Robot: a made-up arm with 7 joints. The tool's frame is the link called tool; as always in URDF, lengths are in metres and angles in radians. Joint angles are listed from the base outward.
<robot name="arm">
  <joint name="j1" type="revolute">
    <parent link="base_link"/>
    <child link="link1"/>
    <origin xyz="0.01 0.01 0.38" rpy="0 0 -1.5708"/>
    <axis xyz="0 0 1"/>
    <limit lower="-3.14" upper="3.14"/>
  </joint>
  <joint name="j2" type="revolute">
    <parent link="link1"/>
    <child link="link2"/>
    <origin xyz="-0.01 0 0" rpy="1.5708 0 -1.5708"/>
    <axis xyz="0 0 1"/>
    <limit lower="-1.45" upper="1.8"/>
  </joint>
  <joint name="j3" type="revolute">
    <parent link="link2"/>
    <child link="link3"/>
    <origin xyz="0.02 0.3 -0.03" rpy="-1.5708 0 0"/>
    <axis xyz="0 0 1"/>
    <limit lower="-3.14" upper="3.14"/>
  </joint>
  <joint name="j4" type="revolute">
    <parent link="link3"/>
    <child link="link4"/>
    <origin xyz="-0.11 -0.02 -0.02" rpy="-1.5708 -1.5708 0"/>
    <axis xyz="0 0 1"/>
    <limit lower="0" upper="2.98"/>
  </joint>
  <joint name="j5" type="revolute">
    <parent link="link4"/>
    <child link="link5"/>
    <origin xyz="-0.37 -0.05 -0.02" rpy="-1.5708 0 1.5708"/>
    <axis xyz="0 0 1"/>
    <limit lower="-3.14" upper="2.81"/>
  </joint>
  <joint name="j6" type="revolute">
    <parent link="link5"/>
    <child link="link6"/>
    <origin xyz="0.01 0.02 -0.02" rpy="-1.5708 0 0"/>
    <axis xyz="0 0 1"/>
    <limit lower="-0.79" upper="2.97"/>
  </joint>
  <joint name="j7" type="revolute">
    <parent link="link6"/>
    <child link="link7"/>
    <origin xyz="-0.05 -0.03 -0.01" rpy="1.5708 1.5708 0"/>
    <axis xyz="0 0 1"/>
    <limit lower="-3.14" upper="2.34"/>
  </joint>
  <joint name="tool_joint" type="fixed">
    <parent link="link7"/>
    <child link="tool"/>
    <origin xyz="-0.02 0.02 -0.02" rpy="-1.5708 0 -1.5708"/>
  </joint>
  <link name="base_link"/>
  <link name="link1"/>
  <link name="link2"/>
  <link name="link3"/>
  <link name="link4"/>
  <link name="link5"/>
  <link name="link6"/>
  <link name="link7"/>
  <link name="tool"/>
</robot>
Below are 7 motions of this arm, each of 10 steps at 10 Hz.
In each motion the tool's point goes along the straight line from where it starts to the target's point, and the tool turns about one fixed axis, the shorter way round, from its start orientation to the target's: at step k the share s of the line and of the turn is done. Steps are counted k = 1, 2, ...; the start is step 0. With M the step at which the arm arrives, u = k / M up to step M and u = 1 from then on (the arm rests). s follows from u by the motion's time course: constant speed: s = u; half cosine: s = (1 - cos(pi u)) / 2; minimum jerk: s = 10 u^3 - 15 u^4 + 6 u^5.
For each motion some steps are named. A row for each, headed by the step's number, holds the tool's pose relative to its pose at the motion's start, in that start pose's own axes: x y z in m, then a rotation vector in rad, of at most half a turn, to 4 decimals.
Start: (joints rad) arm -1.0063 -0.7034 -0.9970 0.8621 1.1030 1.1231 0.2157
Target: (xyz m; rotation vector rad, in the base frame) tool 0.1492 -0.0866 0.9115 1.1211 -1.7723 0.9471
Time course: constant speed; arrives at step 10
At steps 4, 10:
4: -0.1946 -0.0689 -0.0271 0.1081 0.6432 -0.0942
10: -0.4865 -0.1721 -0.0678 0.2701 1.6081 -0.2354

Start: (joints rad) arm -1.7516 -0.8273 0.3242 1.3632 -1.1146 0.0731 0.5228
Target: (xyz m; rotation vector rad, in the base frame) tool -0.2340 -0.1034 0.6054 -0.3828 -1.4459 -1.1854
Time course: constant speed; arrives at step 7
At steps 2, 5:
2: -0.1204 0.0516 0.0498 -0.1816 -0.1239 -0.3978
5: -0.3010 0.1290 0.1246 -0.4541 -0.3097 -0.9946

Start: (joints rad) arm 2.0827 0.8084 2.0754 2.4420 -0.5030 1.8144 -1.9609
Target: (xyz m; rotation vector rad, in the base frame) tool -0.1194 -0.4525 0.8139 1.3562 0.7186 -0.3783
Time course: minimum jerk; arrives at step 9
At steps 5, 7, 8, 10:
5: 0.3181 -0.2318 0.0168 0.2851 0.7101 -0.2278
7: 0.4869 -0.3548 0.0257 0.4365 1.0871 -0.3487
8: 0.5211 -0.3797 0.0275 0.4672 1.1634 -0.3732
10: 0.5272 -0.3841 0.0278 0.4726 1.1770 -0.3776

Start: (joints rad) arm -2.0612 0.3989 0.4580 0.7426 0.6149 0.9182 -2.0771
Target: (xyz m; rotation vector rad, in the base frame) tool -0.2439 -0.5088 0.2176 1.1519 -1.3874 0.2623
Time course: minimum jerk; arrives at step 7
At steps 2, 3, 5, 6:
2: -0.0311 0.0251 0.0198 -0.0986 -0.0559 0.0833
3: -0.0791 0.0638 0.0502 -0.2506 -0.1421 0.2118
5: -0.1838 0.1483 0.1168 -0.5826 -0.3305 0.4923
6: -0.2099 0.1693 0.1334 -0.6653 -0.3774 0.5622

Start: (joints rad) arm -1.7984 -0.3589 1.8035 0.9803 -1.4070 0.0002 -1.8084
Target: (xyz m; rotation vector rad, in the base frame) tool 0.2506 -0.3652 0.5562 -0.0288 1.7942 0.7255
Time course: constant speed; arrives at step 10
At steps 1, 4, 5, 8, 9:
1: 0.0217 0.0124 -0.0489 0.0779 -0.0776 0.0128
4: 0.0866 0.0495 -0.1958 0.3116 -0.3103 0.0513
5: 0.1083 0.0619 -0.2447 0.3895 -0.3879 0.0641
8: 0.1733 0.0991 -0.3915 0.6233 -0.6207 0.1025
9: 0.1949 0.1114 -0.4405 0.7012 -0.6982 0.1153

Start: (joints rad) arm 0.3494 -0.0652 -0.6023 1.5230 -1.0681 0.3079 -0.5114
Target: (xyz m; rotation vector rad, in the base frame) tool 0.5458 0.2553 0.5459 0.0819 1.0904 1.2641
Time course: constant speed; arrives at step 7
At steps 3, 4, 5, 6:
3: 0.1463 0.0284 -0.0754 0.1872 0.3701 0.1044
4: 0.1950 0.0379 -0.1006 0.2496 0.4934 0.1391
5: 0.2438 0.0474 -0.1257 0.3120 0.6168 0.1739
6: 0.2926 0.0569 -0.1508 0.3743 0.7401 0.2087

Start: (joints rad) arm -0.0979 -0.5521 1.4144 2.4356 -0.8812 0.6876 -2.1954
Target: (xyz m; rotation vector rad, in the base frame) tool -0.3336 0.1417 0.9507 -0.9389 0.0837 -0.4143
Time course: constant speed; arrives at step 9
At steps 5, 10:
5: -0.0741 0.0627 -0.0485 0.6381 0.5339 -0.6688
10: -0.1333 0.1128 -0.0873 1.1486 0.9610 -1.2039

